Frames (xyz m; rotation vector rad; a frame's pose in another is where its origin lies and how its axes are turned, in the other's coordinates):
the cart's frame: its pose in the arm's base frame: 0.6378 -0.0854 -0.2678 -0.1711 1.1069 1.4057
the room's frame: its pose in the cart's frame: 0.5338 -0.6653 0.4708 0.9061 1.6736 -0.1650
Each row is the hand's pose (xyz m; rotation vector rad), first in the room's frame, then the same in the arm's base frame.
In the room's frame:
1: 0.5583 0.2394 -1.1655 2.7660 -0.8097 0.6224
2: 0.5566 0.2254 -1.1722 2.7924 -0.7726 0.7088
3: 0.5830 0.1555 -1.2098 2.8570 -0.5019 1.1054
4: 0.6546 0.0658 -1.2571 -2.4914 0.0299 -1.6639
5: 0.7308 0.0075 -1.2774 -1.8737 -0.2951 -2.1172
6: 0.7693 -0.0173 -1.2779 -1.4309 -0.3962 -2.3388
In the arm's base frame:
1: 0.5748 0.1505 0.3225 0.6609 0.4594 -1.9075
2: 0.5828 0.1384 0.3282 0.7368 0.4444 -1.9286
3: 0.5934 0.0594 0.3535 1.0869 0.4214 -2.0467
4: 0.5755 -0.0611 0.3773 1.7461 0.3903 -2.0964
5: 0.5404 -0.1527 0.3766 2.4689 0.3530 -1.8571
6: 0.5215 -0.1933 0.3671 -2.6417 -0.2957 1.3974

